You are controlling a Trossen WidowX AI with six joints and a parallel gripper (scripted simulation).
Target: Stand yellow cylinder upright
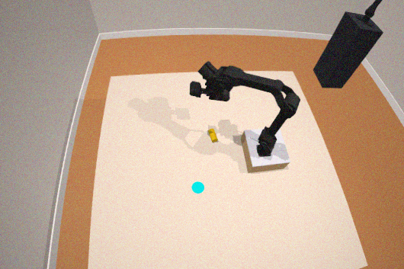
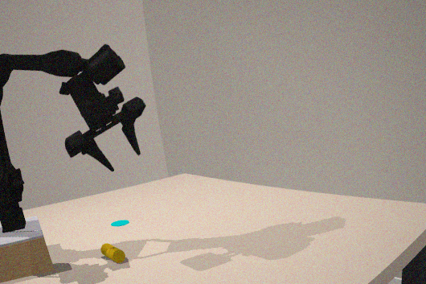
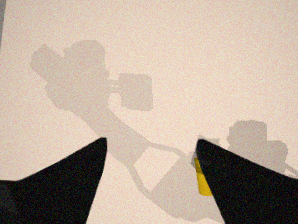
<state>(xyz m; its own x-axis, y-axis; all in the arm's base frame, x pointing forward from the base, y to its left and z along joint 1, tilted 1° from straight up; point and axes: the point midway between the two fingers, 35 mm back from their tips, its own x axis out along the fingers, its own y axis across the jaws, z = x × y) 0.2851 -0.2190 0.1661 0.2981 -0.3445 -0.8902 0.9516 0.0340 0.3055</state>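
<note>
My gripper tip is now 210 mm above the yellow tall cylinder, 90 mm to the right of it and 60 mm past it. Also, from my gripper tip: cyan circle: 370 mm to the left, 230 mm below, 40 mm ahead.
</note>
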